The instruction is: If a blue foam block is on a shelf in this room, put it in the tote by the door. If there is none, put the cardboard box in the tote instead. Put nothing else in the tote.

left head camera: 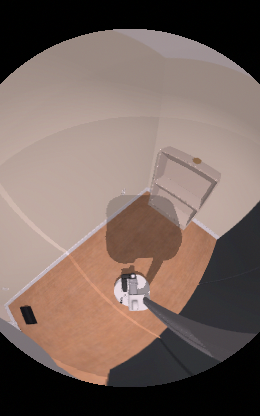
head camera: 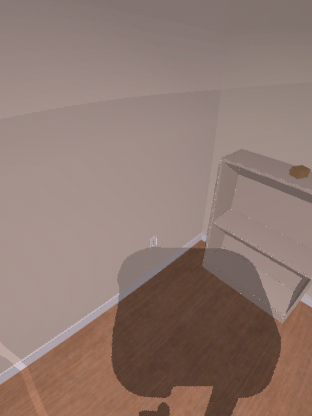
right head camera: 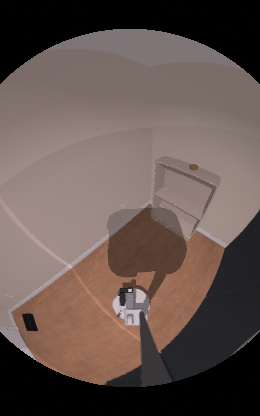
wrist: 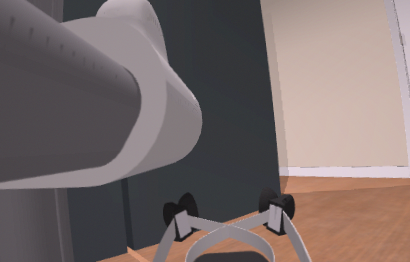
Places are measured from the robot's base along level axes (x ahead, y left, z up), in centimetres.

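Where they show: gripper, fingertip midpoint: [left head camera: 125, 303] [right head camera: 122, 317] [wrist: 228, 205].
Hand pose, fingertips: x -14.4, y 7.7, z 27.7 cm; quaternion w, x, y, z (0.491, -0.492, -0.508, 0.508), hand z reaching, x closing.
After its pixels a point has its place.
A small brown box [head camera: 299, 172] {y -74.2, x 112.9, z 107.1 cm} [left head camera: 197, 161] {y -76.2, x 113.3, z 106.1 cm} [right head camera: 193, 167] {y -75.3, x 113.0, z 106.5 cm}, which looks like the cardboard box, sits on the top board of the pale shelf unit [head camera: 250, 159] {y -55.4, x 139.0, z 103.3 cm} [left head camera: 172, 152] {y -51.2, x 133.7, z 103.2 cm} [right head camera: 170, 163] {y -53.1, x 128.7, z 103.3 cm} in the corner. No blue foam block shows on its boards; the right part of the unit is cut off in the head camera view. A black tote [left head camera: 28, 315] {y 161.2, x -80.1, z -3.0 cm} [right head camera: 30, 322] {y 160.8, x -79.1, z -3.5 cm} stands on the floor at the lower left in the left and right head camera views. My gripper [wrist: 228, 205] {y 7.7, x -14.4, z 27.7 cm} is open, with no object between its fingertips, and is away from the shelf unit.
A tall dark panel [left head camera: 235, 270] {y -102.2, x -4.8, z 67.8 cm} [right head camera: 240, 270] {y -113.2, x 6.2, z 58.6 cm} [wrist: 225, 100] stands to the right in the left and right head camera views and behind the gripper in the wrist view. A plain wall [head camera: 125, 175] {y 22.2, x 116.2, z 101.1 cm} runs along the left. A large shadow lies before the shelf unit.
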